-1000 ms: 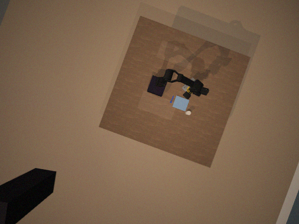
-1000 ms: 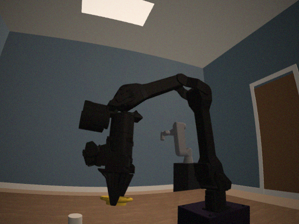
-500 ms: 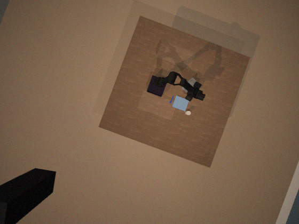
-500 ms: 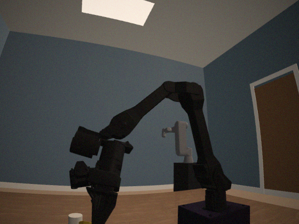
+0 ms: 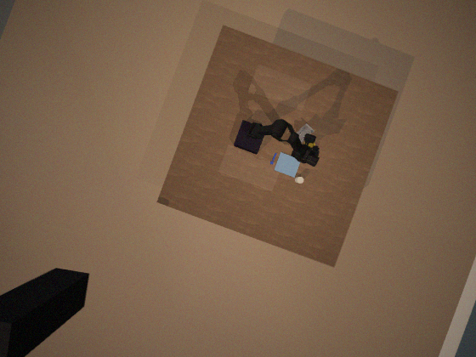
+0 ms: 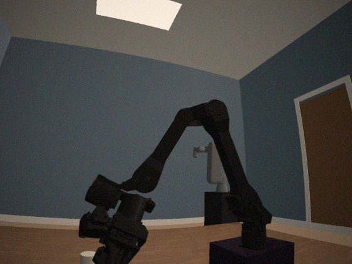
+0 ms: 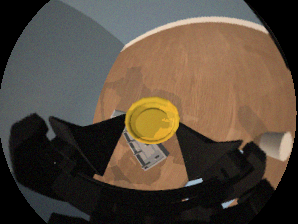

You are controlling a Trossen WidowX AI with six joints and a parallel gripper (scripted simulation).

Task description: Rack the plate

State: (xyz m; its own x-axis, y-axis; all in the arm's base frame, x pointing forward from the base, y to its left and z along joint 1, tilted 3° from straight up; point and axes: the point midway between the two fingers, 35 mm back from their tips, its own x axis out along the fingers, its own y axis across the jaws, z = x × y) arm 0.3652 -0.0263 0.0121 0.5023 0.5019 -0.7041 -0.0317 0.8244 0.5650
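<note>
My gripper tip is now 6 cm past the grey dish rack, 5 cm to the right of it and 4 cm above it. Also, from my gripper tip: yellow plate (1 cm above); mat (11 cm behind, 15 cm to the right, 6 cm below); white cup (2 cm behind, 24 cm to the right, 4 cm below).
</note>
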